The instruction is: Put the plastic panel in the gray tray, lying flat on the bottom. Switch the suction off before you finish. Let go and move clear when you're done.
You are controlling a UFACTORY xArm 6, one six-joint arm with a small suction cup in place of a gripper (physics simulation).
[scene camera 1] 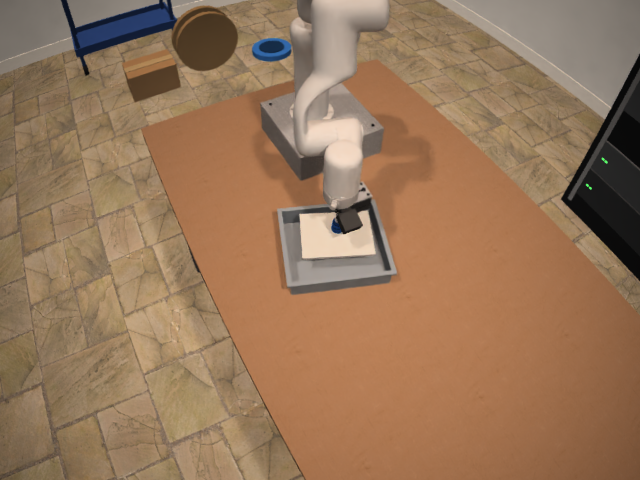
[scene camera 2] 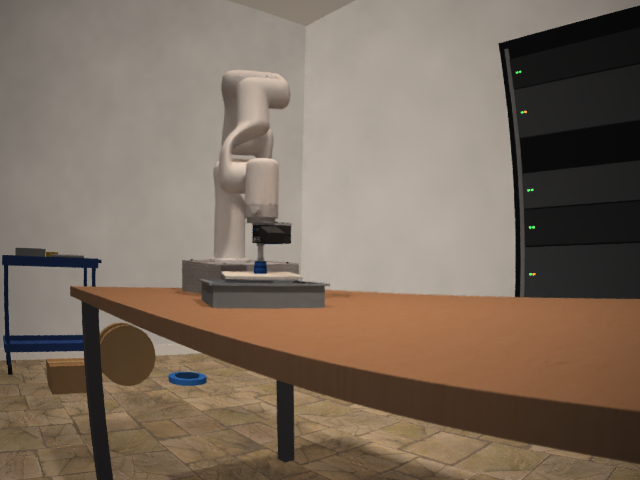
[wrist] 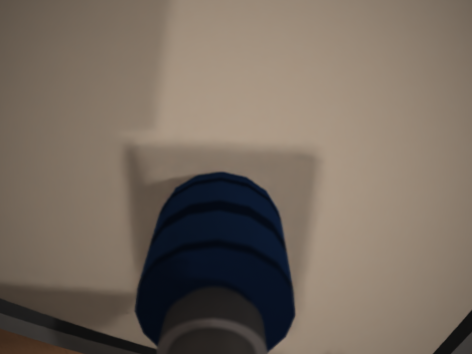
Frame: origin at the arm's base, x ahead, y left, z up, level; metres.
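Seen in the pictures: hand, tool point: (scene camera 1: 337, 230) (wrist: 220, 210); arm's base, link origin: (scene camera 1: 311, 113) (scene camera 2: 229, 261).
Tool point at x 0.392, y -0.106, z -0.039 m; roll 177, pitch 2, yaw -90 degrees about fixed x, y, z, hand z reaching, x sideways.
Note:
Pixels of each thing's top centre, then the offset from my tool point to it. Level surfaces: height alone.
- cream plastic panel, top centre: (wrist: 258, 192) (scene camera 2: 259, 271) (scene camera 1: 336, 232) dz +0.014, dx +0.013, dy -0.008 m
- gray tray, top centre: (scene camera 2: 258, 281) (scene camera 1: 334, 239) dz -0.007, dx +0.016, dy -0.014 m
- brown table, surface height: dz -0.058 m
The cream plastic panel (scene camera 1: 320, 246) (scene camera 2: 235, 275) (wrist: 325, 75) hangs roughly level from my blue suction cup (scene camera 1: 336, 226) (scene camera 2: 260, 267) (wrist: 220, 225). The cup touches its upper face. In scene camera 1 the panel shows within the outline of the gray tray (scene camera 1: 338, 284) (scene camera 2: 266, 296), toward the side nearest the robot base. In scene camera 2 the panel shows just above the tray's front rim, raised off the tray bottom. Its exact height over the rim is hard to tell. In the wrist view the panel fills most of the picture.
The tray stands on the brown table (scene camera 1: 439, 335) (scene camera 2: 439, 335), in front of the gray robot base block (scene camera 1: 281, 136) (scene camera 2: 199, 276). A black rack (scene camera 1: 573, 191) (scene camera 2: 511, 129) stands to the right. A cardboard box (scene camera 1: 155, 82), a round brown object (scene camera 1: 206, 41) and a blue ring (scene camera 1: 256, 53) are on the floor.

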